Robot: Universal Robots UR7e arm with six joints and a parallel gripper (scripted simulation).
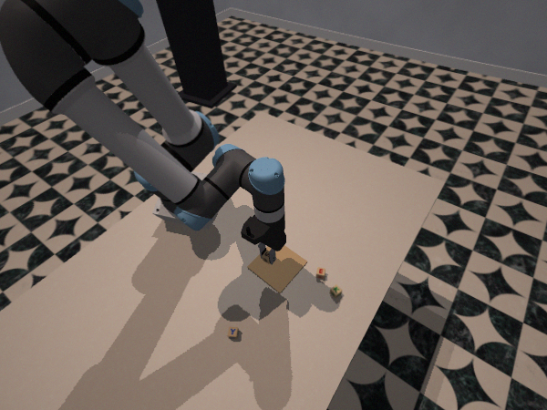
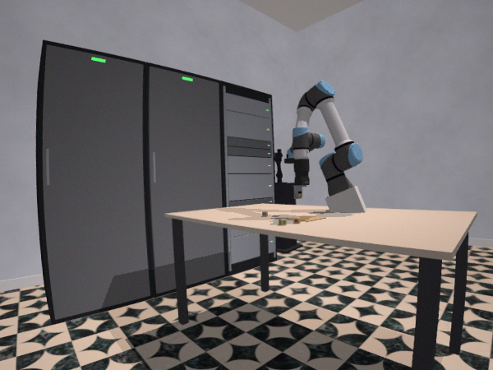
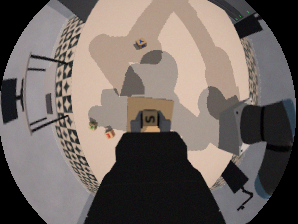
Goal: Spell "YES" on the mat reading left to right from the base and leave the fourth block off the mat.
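The mat is 110 mm below my hand and 40 mm to the left of it. The rest, counted from my hand: S block 10 mm below.
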